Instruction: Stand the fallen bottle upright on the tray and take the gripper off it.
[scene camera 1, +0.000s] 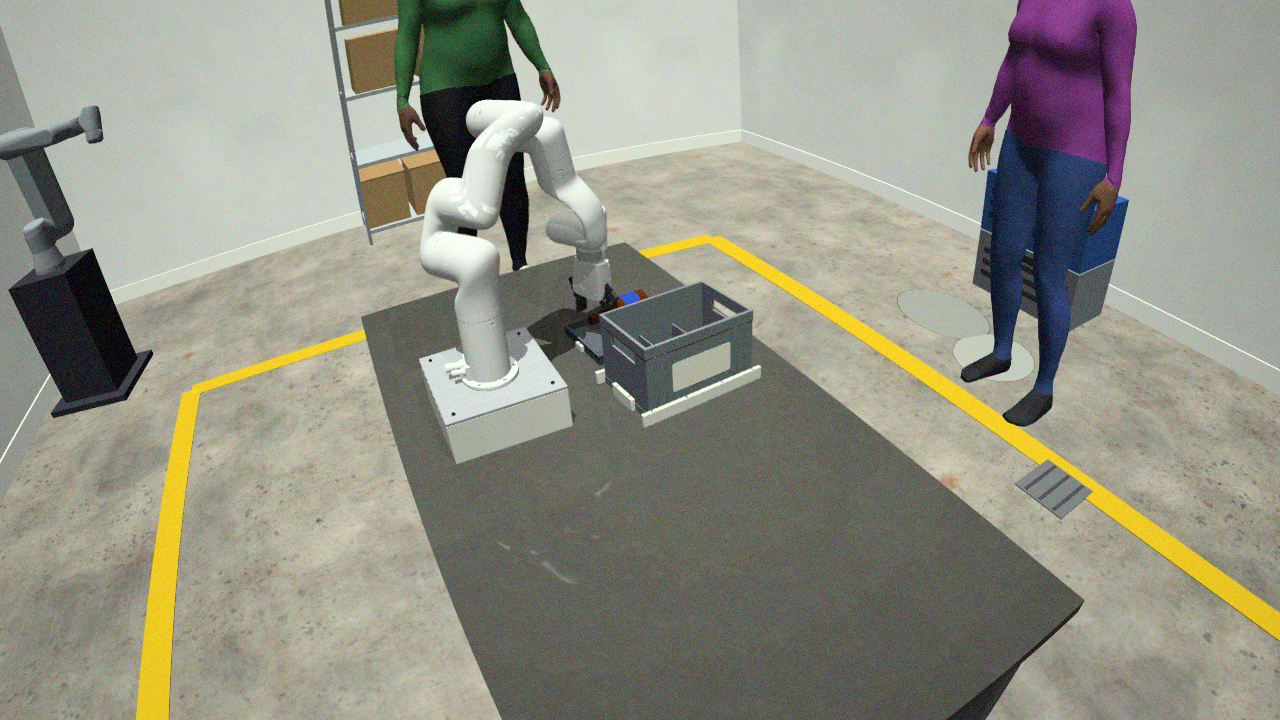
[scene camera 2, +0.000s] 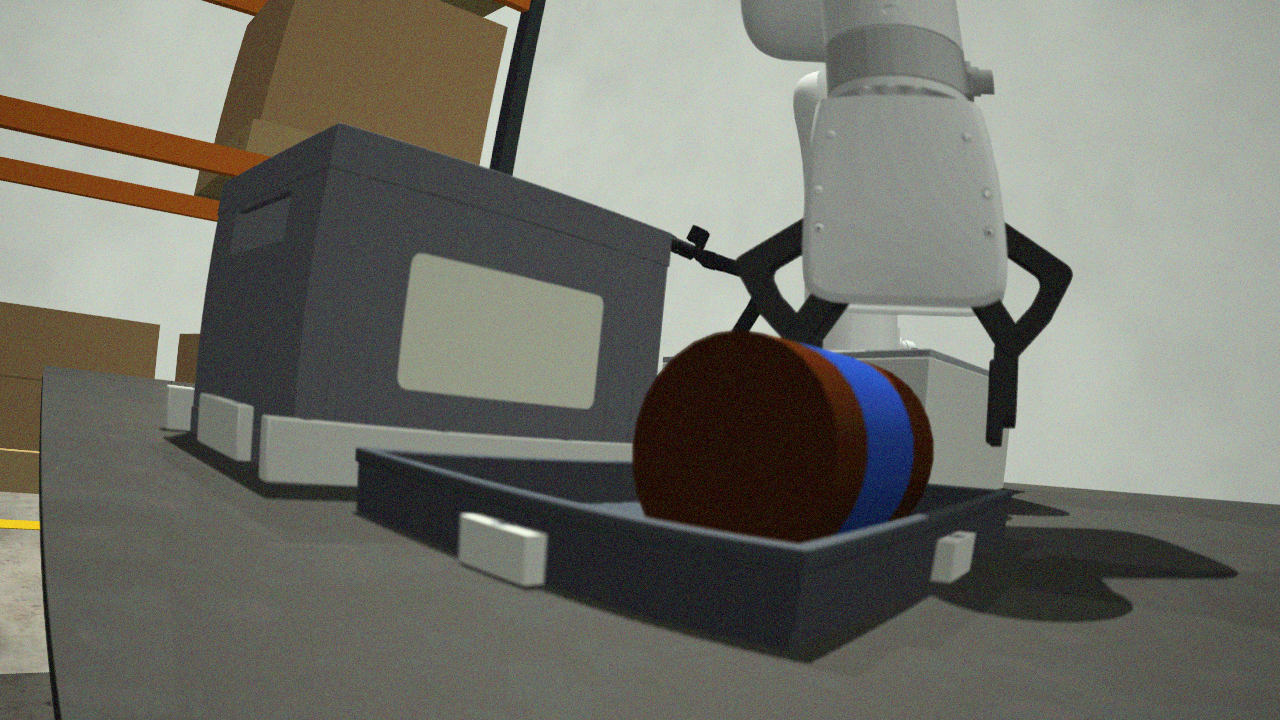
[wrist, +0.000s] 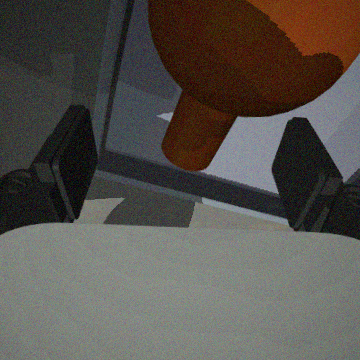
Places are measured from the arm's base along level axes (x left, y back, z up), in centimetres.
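Pixels of known places: gripper, fingertip midpoint: (scene camera 1: 593, 316) (wrist: 187, 137); arm's base, link origin: (scene camera 1: 489, 373).
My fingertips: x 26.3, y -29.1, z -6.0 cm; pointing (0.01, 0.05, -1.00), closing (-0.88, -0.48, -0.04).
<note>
For each thing: its top centre in the pictures, then the offset to it from my fingertips.
- brown bottle with a blue band, top centre: (wrist: 297, 14) (scene camera 2: 847, 358) (scene camera 1: 616, 298) dx +1.0, dy -6.4, dz +3.1 cm
- shallow dark tray, top centre: (scene camera 2: 743, 485) (wrist: 344, 37) dx -3.4, dy -7.0, dz -2.2 cm
- tall grey crate, top centre: (scene camera 2: 438, 201) (scene camera 1: 676, 311) dx -28.7, dy -12.0, dz +12.8 cm
A brown bottle with a blue band (scene camera 1: 631, 298) (scene camera 2: 751, 438) (wrist: 240, 65) lies on its side in a shallow dark tray (scene camera 2: 662, 573) (wrist: 150, 172). In scene camera 2 its round base faces the camera; its neck points toward the robot and shows in the wrist view. My gripper (scene camera 1: 594, 311) (scene camera 2: 904, 416) (wrist: 187, 137) is open and empty, at the neck end of the bottle. In the wrist view the neck shows between the wide fingers, with a gap on each side. In scene camera 2 one finger is partly hidden behind the bottle.
A tall grey crate (scene camera 1: 657, 376) (scene camera 2: 358, 295) stands close beside the tray, with low white strips (scene camera 1: 702, 395) (scene camera 2: 358, 447) around its foot. Small white blocks (scene camera 2: 501, 548) sit against the tray's sides. The robot's base box (scene camera 1: 510, 429) stands on the same table.
</note>
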